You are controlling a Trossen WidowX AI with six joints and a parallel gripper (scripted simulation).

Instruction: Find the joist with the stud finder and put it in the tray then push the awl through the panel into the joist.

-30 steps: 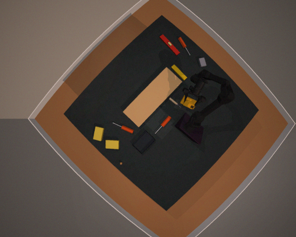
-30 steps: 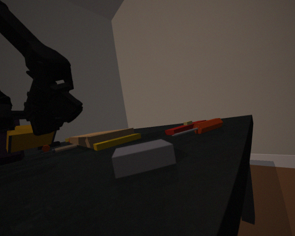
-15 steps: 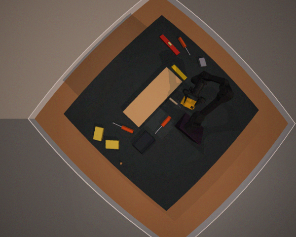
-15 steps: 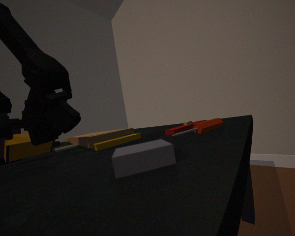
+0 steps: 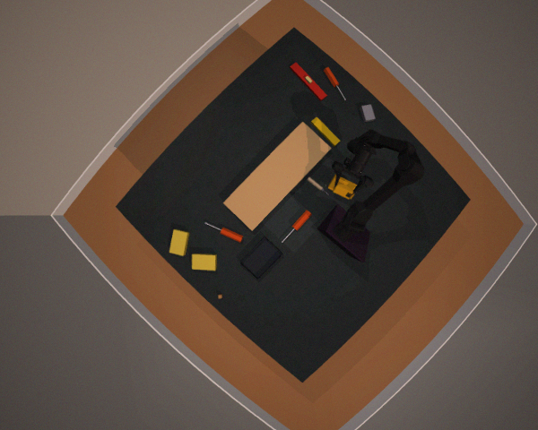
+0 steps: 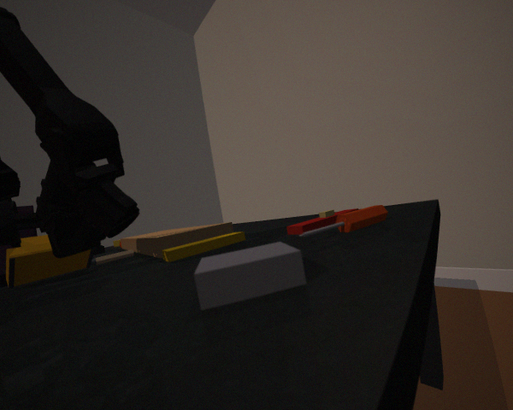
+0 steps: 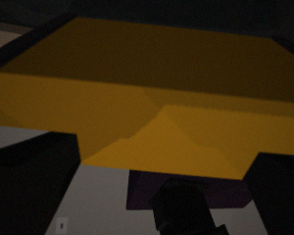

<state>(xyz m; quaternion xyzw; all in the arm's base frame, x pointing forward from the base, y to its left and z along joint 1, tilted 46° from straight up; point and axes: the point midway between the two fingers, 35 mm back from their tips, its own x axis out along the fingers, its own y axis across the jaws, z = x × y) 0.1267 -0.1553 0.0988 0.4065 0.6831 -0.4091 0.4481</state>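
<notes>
Right now my gripper tip is 1 cm past the yellow stud finder, 1 cm to the left of it and 1 cm above it. Round my gripper tip: awl (7 cm ahead, 5 cm to the left, 6 cm below); then stud finder light (3 cm behind, 1 cm above); then yellow bar (25 cm ahead, 15 cm to the right, 5 cm below).
</notes>
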